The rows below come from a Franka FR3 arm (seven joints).
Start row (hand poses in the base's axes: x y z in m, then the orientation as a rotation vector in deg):
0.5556 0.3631 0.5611 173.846 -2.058 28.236
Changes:
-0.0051 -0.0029 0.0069 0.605 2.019 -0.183
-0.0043 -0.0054 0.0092 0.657 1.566 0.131
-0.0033 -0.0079 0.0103 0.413 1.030 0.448
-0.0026 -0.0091 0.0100 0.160 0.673 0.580
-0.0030 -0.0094 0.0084 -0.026 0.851 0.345
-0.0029 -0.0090 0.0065 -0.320 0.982 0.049
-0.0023 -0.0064 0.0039 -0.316 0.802 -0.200
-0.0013 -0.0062 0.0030 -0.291 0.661 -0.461
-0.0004 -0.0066 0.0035 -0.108 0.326 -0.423
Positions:
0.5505 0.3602 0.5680 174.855 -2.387 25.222
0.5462 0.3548 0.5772 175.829 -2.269 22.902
0.5429 0.3469 0.5875 176.485 -1.631 21.381
0.5403 0.3378 0.5975 176.833 -0.748 20.384
0.5373 0.3284 0.6059 176.990 -0.188 19.081
0.5344 0.3194 0.6124 176.835 -0.033 17.535
0.5321 0.3130 0.6163 176.621 -0.268 16.261
0.5308 0.3068 0.6193 176.379 -0.912 15.199
0.5304 0.3002 0.6228 176.273 -1.534 14.669

